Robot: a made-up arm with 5 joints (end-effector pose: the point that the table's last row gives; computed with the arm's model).
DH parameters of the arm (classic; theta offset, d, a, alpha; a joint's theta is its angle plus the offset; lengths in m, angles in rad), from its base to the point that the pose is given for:
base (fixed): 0 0 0.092 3.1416
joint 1: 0 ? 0.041 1.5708
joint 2: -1.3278 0 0.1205 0
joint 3: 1.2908 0 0.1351 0
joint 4: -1.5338 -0.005 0 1.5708
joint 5: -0.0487 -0.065 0 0
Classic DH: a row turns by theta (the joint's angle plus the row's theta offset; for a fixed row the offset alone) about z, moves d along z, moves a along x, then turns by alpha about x.
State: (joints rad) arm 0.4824 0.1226 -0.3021 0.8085 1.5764
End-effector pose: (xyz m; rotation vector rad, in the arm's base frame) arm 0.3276 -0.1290 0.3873 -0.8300 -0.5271 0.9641
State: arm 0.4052 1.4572 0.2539 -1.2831 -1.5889
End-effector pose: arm 0.2791 -0.0857 0.1071 0.7766 -1.0966 -1.7824
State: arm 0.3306 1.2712 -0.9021 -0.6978 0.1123
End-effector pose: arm 0.4219 -0.1185 0.2678 -0.3728 -1.8667 -0.1813
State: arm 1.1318 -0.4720 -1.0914 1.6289 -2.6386
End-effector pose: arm 0.1191 -0.0696 0.5321 -1.3110 1.3312 1.8816
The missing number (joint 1, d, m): -0.284
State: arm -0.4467 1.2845 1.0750 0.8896 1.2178
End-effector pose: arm 0.0982 -0.0026 0.1975 0.6468 1.7121 1.1878
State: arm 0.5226 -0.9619 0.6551 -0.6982 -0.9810
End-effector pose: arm 0.1967 -0.0661 0.4751 0.6736 -2.5995 -0.5469
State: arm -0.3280 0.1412 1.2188 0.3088 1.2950
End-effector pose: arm 0.2005 0.0316 0.2001 0.0483 0.0976 1.5729
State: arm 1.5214 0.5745 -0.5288 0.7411 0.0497
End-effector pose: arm 0.1023 -0.3098 0.3192 -0.5940 -0.6235 -1.4354
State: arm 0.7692 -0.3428 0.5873 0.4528 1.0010
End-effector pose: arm 0.2401 -0.1504 0.3343 -0.6633 -0.5702 0.1713
